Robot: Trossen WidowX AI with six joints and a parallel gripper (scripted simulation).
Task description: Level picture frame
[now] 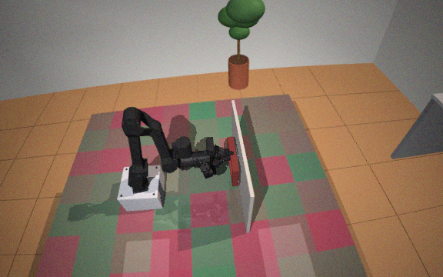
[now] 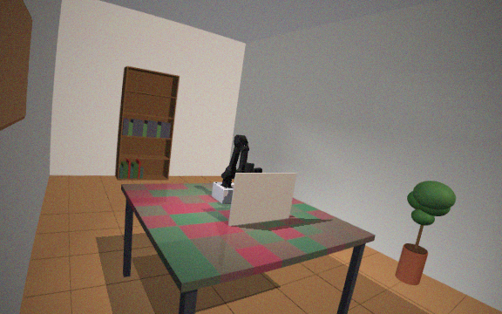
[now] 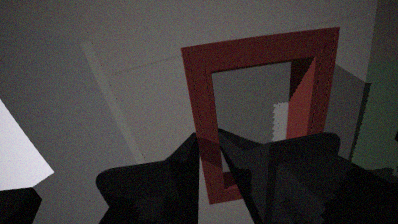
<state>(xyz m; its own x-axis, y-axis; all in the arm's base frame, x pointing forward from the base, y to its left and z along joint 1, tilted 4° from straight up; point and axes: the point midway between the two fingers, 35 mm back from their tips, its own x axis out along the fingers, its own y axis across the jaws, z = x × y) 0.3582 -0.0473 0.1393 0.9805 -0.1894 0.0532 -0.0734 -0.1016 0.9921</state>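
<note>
My gripper tip is now 5 cm above the picture frame, 1 cm to the right of it and 1 cm short of it. Round my gripper tip: wall panel: 7 cm below, 2 cm ahead, 1 cm to the right.
</note>
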